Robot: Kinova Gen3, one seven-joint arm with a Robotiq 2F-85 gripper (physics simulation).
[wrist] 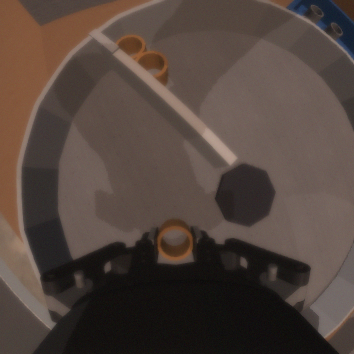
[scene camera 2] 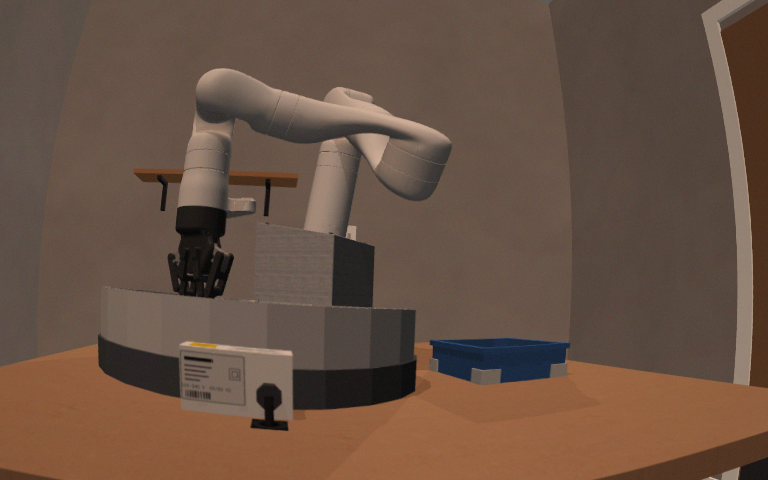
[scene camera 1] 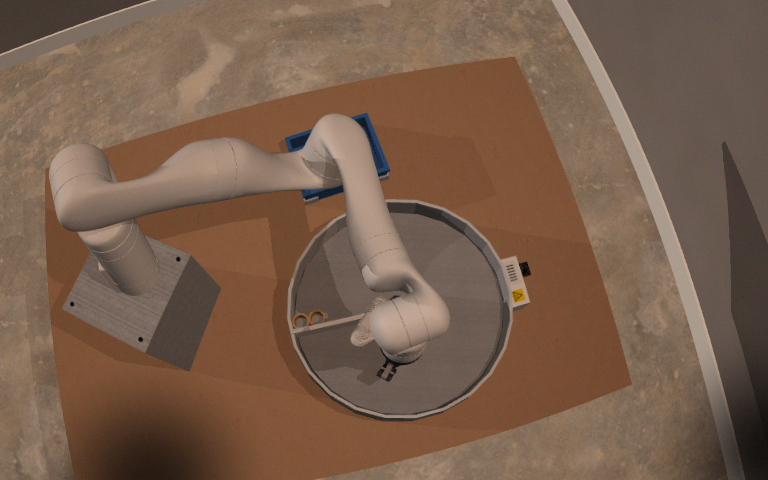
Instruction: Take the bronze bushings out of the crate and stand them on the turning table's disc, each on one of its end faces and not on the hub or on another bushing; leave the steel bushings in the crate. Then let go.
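Frame: origin at the arm's base, x ahead, y left, z up, level; centimetres.
Seen in the pictures: gripper, fingertip midpoint: [wrist: 174, 235]; arm's base at its link origin: [scene camera 2: 324, 235] [scene camera 1: 137, 271].
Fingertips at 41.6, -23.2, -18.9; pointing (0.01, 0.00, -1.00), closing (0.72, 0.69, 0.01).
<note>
Pixels of each thing's middle, then the offset from my fingertips to it, as dx, dy, dz. "*": a spot on its surface instead.
- bronze bushing at the middle of its body: [wrist: 174, 237] -0.1, +0.1, +0.8
- grey disc at the middle of its body: [wrist: 243, 194] [scene camera 1: 400, 312] +2.7, +7.8, -0.5
- dark hub at the middle of its body: [wrist: 245, 194] +2.7, +7.8, +0.0
- blue crate at the middle of its body: [scene camera 2: 496, 358] [scene camera 1: 336, 158] [wrist: 330, 36] +0.1, +43.8, -3.2
- pale bar at a spot on its surface: [wrist: 175, 106] [scene camera 1: 347, 320] * -7.4, +8.2, +4.3
- white box at a spot on its surface: [scene camera 2: 212, 379] * +28.0, +4.6, -2.6
My gripper [scene camera 1: 387, 371] [scene camera 2: 198, 294] [wrist: 174, 235] is shut on a bronze bushing [wrist: 175, 224], upright between the fingertips, over the grey disc [scene camera 1: 458, 345] [wrist: 295, 130] to one side of the dark hub [wrist: 245, 195]. In scene camera 2 the rim hides the fingertips' lower ends; whether the bushing touches the disc is unclear. Two bronze bushings [scene camera 1: 300, 314] [scene camera 1: 317, 311] [wrist: 131, 36] [wrist: 163, 75] stand upright side by side on the disc near its rim. Two steel bushings [wrist: 313, 19] [wrist: 332, 36] show in the blue crate [scene camera 1: 378, 144] [scene camera 2: 498, 365] [wrist: 330, 12].
A pale bar [scene camera 1: 339, 322] [wrist: 175, 106] runs from the rim towards the hub, beside the two standing bushings. A raised wall [scene camera 1: 506, 325] [scene camera 2: 237, 322] rings the disc. A white box [scene camera 1: 514, 283] [scene camera 2: 212, 379] is at the table's outer side. The arm partly covers the crate in scene camera 1.
</note>
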